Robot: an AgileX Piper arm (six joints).
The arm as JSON. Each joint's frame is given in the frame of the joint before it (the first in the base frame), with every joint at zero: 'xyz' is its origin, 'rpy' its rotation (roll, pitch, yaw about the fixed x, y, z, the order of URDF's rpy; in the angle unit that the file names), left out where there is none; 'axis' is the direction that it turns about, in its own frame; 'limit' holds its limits. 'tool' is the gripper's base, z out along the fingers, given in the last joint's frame.
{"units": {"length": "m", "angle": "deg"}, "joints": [
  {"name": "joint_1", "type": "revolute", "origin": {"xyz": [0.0, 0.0, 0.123]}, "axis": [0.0, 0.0, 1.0], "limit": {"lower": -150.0, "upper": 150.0}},
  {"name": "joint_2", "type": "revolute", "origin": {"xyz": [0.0, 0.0, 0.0]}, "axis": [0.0, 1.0, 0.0], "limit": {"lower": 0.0, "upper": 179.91}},
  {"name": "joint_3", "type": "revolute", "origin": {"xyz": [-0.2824, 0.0, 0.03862]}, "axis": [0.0, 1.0, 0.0], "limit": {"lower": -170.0, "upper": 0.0}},
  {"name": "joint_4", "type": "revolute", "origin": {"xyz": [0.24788, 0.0, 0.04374]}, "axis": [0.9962, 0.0, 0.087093], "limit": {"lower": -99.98, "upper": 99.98}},
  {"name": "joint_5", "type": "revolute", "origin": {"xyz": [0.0, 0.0, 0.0]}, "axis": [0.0, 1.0, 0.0], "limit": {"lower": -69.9, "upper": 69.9}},
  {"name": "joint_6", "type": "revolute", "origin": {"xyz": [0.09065, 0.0, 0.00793]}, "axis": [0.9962, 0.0, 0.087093], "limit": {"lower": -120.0, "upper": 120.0}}
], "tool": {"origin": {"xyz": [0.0, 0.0, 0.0], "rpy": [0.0, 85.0, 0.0]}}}
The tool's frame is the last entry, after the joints.
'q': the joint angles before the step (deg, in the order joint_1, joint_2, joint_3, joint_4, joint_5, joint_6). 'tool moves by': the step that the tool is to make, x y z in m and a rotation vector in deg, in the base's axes. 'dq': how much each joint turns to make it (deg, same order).
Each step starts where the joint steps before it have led.
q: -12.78, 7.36, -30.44, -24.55, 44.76, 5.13
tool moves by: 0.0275, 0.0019, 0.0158, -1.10, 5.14, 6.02
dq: 0.06, 8.81, -3.71, 6.69, -2.59, -8.41
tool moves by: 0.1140, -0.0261, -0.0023, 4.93, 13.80, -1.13
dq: 0.03, 31.33, -7.49, -4.34, -8.23, 7.41
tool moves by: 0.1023, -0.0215, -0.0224, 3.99, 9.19, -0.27
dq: 0.01, 25.42, -12.47, -0.01, -2.86, 2.25
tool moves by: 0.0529, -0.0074, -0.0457, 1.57, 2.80, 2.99
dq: 0.01, 13.53, -2.96, 0.00, -8.11, -0.12
